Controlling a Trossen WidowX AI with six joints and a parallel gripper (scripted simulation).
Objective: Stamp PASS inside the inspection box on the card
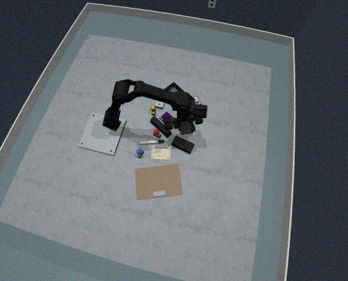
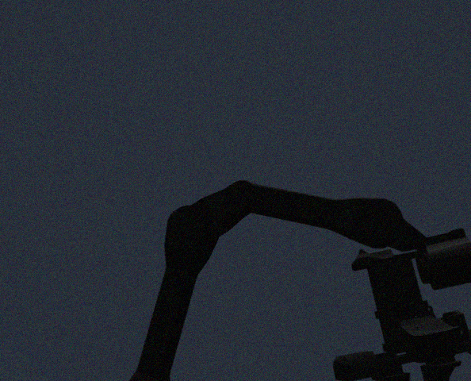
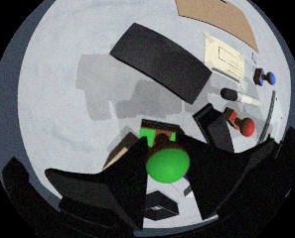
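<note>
Now: gripper tip 7 cm to the right of the tan box and 5 cm above it. Also, from my gripper tip: purple ink pad: 10 cm behind, 6 cm below, 4 cm to the left; then black box: 7 cm to the right, 5 cm below, 3 cm ahead; then green-knobbed stamp: right at my gripper tip.
</note>
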